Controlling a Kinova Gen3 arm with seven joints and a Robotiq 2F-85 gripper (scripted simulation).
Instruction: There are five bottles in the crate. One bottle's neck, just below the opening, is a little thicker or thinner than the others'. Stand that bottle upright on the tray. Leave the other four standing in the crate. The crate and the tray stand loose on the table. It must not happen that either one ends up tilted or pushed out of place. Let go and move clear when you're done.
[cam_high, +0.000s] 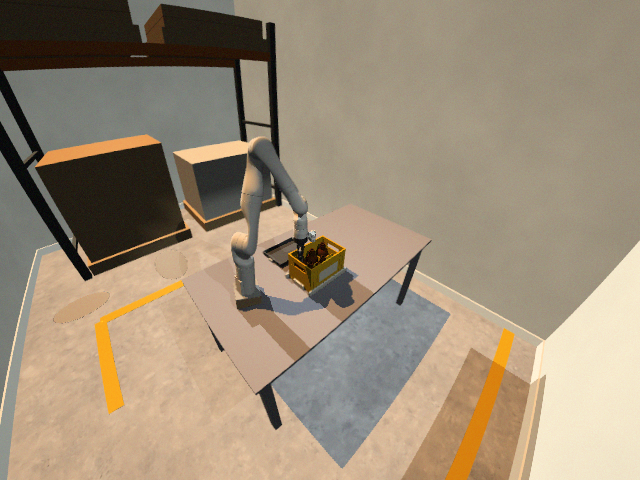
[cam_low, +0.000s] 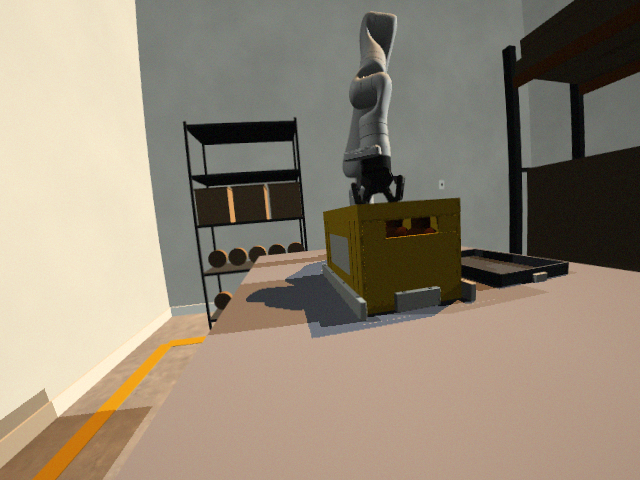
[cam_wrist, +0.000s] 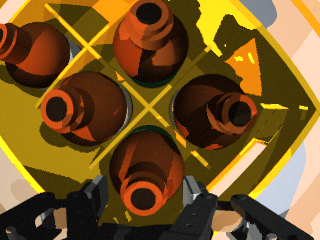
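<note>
Right now my hand is 80 mm to the left of the brown bottle and 70 mm above it. The rest, counted from my hand: dark tray: 250 mm to the left, 140 mm below, 80 mm ahead; then yellow crate: 90 mm ahead, 70 mm below, 40 mm to the right.
</note>
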